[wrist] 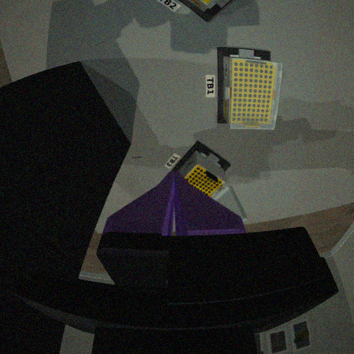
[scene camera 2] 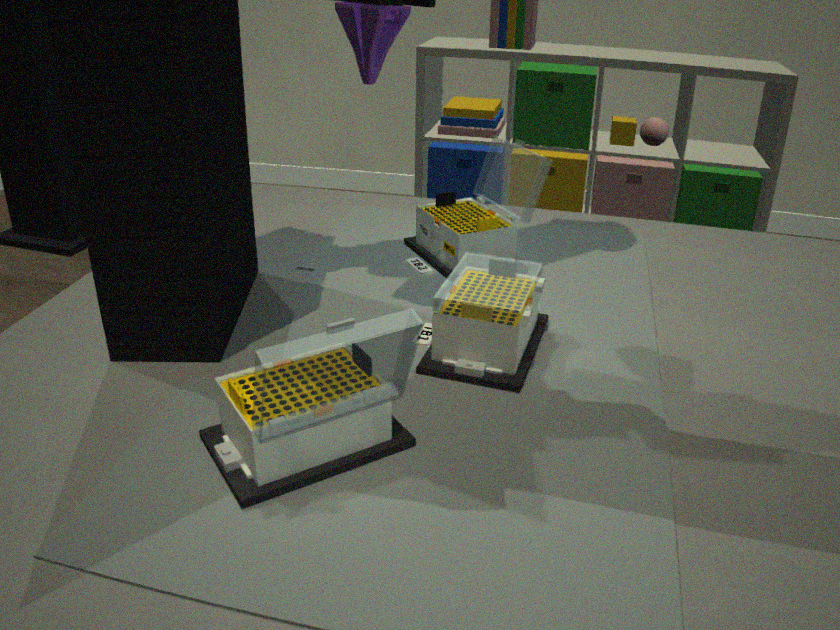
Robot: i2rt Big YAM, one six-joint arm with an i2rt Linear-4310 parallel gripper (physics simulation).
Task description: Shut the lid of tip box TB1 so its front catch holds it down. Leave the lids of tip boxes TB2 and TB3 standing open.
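Observation:
Tip box TB1 stands in the middle of the group. Its clear lid lies over the yellow rack and looks down; whether the front catch holds it cannot be told. Tip box TB3 is at the back, its clear lid standing open. Tip box TB2 is at the front left, its lid raised and tilted; in the wrist view a corner of TB2 shows at the top. My gripper is shut and empty, high above the table, apart from the boxes.
A large black block stands at the left of the boxes. A white shelf unit with coloured bins is behind the table. Each box has a dark base, and printed labels lie beside them.

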